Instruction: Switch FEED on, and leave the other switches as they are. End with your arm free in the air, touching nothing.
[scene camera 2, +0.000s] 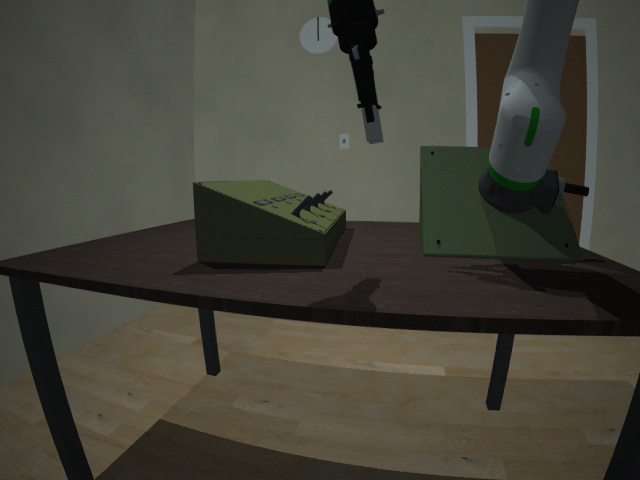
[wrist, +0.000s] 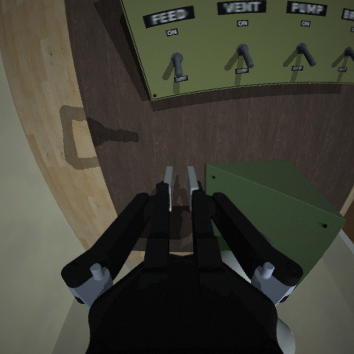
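Seen in the pictures: gripper, between the fingertips: (scene camera 2: 375, 141) (wrist: 179, 175); arm's base, origin of its link: (scene camera 2: 508, 189).
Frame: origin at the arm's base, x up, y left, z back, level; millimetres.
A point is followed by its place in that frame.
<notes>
The FEED switch (scene camera 2: 302, 205) @[y 258, x -34, z -424 mm] (wrist: 177, 65) @[y 252, x -24, z -425 mm] is the nearest lever in the scene view and the leftmost in the wrist view. Its lever points down to its OFF label. The VENT switch (wrist: 246, 55) @[y 138, x -27, z -455 mm], the PUMP switch (wrist: 307, 54) @[y 24, x -28, z -482 mm] and the BRAKE switch (wrist: 351, 53) @[y -91, x -39, z -519 mm], cut off at the edge, also lean to their OFF side. They stand on the sloped olive panel box (scene camera 2: 253, 227) @[y 340, x -70, z -488 mm] (wrist: 207, 57) @[y 201, x -57, z -447 mm]. My gripper (scene camera 2: 373, 139) @[y 235, x 89, z -281 mm] (wrist: 179, 175) @[y 235, x 89, z -281 mm] is nearly shut with a narrow gap between the fingers and nothing between them. It hangs in the air, above and to the right of the box in the scene view, touching nothing.
A green wedge-shaped block (scene camera 2: 449, 206) @[y 64, x -42, z -143 mm] (wrist: 265, 215) @[y 18, x 2, z -133 mm] stands at the right on the dark table (scene camera 2: 248, 294) @[y 495, x -141, z -400 mm] (wrist: 165, 120) @[y 282, x -141, z -302 mm], beside the arm's grey lower part (scene camera 2: 527, 134) @[y 194, x 108, z 4 mm]. The gripper's shadow falls across the table edge at the left in the wrist view.
</notes>
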